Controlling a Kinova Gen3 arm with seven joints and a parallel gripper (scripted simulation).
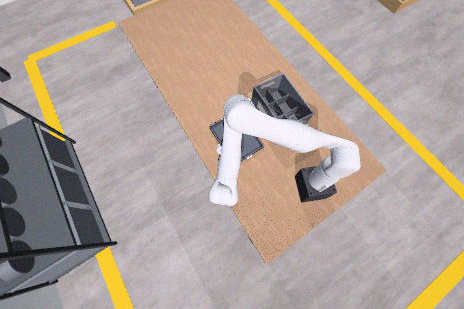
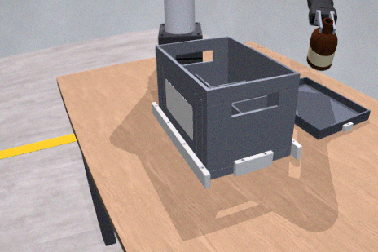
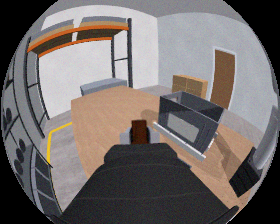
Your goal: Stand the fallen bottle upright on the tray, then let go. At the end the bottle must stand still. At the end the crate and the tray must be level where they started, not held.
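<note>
Now: hand 20 mm past the brown bottle, 10 mm to the right of it and 50 mm above it. From my hand the other things lie so: dark grey tray 30 mm ahead, 50 mm to the right, 190 mm below; dark grey crate 50 mm ahead, 320 mm to the right, 120 mm below.
</note>
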